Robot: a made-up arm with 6 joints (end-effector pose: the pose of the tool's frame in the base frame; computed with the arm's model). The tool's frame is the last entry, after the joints.
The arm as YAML. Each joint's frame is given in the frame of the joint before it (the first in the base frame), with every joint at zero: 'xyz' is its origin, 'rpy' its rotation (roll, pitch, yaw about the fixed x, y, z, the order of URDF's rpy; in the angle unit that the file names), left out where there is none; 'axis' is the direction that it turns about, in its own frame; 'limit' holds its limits. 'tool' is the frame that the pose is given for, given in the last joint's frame.
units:
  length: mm
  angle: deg
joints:
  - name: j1
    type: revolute
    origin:
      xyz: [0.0, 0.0, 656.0]
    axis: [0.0, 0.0, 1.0]
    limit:
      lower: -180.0
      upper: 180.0
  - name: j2
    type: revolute
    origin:
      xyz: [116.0, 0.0, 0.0]
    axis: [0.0, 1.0, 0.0]
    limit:
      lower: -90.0
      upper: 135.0
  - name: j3
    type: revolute
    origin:
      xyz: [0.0, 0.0, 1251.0]
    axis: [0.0, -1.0, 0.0]
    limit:
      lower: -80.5
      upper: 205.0
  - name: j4
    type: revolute
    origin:
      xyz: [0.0, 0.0, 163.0]
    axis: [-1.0, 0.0, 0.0]
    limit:
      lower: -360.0
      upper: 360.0
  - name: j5
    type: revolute
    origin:
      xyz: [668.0, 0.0, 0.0]
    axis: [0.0, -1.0, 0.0]
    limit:
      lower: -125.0
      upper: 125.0
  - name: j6
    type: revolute
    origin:
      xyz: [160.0, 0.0, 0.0]
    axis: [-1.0, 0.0, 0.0]
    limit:
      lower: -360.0
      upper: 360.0
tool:
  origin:
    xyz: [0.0, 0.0, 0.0]
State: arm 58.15 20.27 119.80 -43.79 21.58 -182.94
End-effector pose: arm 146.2 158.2 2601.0 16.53 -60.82 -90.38
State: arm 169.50 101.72 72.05 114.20 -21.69 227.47
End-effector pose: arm -2097.5 443.6 160.3 9.57 19.17 148.59
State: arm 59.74 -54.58 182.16 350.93 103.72 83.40
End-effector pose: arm -474.9 -862.6 680.6 -88.65 19.14 50.41
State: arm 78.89 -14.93 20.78 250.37 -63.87 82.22
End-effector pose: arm -80.7 291.0 2467.3 -20.06 -30.13 156.77
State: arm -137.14 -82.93 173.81 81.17 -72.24 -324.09
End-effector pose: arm 743.5 895.3 80.3 130.50 15.27 120.15
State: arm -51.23 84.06 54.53 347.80 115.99 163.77
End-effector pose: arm 1247.6 -1601.9 754.9 -94.71 -78.65 -125.99
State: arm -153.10 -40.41 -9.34 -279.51 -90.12 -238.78
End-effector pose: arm 101.2 228.3 2070.1 -179.81 8.20 121.74
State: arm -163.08 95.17 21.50 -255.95 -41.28 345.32
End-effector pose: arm -1718.0 -415.6 -160.1 -143.59 42.54 136.62
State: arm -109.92 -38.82 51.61 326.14 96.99 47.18
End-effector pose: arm 246.6 940.2 2277.0 133.06 7.35 103.97
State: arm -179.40 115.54 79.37 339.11 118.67 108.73
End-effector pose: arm -1896.1 30.2 5.2 -47.18 -70.89 107.74
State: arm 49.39 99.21 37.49 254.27 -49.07 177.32
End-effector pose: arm 1141.5 1510.1 -132.1 -28.64 28.68 105.38
